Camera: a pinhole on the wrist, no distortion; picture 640 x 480 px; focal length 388.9 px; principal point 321.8 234.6 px. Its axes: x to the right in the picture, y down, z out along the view. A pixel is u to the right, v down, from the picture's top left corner.
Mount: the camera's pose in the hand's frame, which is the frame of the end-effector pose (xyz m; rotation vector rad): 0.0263 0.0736 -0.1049 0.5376 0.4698 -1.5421
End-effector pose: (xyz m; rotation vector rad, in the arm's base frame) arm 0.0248 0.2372 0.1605 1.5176 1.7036 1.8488
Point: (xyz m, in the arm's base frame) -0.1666 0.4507 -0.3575
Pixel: 614.7 217.0
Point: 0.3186 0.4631 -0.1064
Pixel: 234.4 158.0
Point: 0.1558 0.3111 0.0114
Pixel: 276.5 120.7
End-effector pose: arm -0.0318 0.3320 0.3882 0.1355 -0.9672 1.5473
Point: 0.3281 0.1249 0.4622
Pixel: 611.1 19.5
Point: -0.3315 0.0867 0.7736
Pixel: 52.1 314.9
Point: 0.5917 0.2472 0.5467
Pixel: outside the picture
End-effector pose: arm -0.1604 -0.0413 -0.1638 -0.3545 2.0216 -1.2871
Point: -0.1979 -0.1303 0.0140
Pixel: 588.3 221.2
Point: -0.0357 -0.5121 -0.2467
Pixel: 208.4 385.3
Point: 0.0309 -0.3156 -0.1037
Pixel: 271.5 225.3
